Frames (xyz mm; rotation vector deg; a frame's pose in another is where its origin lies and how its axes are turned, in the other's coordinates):
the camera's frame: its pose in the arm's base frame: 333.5 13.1 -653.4 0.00 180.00 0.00
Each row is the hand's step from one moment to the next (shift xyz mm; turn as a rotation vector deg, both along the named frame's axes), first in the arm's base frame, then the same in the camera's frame.
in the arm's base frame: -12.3 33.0 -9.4 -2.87 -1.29 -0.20
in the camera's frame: 12.3 33.0 9.4 2.87 -1.29 0.20
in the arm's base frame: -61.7 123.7 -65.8 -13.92 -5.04 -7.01
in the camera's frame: 61.7 123.7 65.8 13.92 -5.04 7.01
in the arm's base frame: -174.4 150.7 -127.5 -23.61 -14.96 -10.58
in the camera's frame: 174.4 150.7 127.5 23.61 -14.96 10.58
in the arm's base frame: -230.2 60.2 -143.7 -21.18 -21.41 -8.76
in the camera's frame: 230.2 60.2 143.7 21.18 -21.41 8.76
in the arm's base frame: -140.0 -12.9 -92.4 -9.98 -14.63 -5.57
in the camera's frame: 140.0 -12.9 92.4 9.98 -14.63 5.57
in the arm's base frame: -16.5 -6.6 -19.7 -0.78 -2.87 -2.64
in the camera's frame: 16.5 -6.6 19.7 0.78 -2.87 2.64
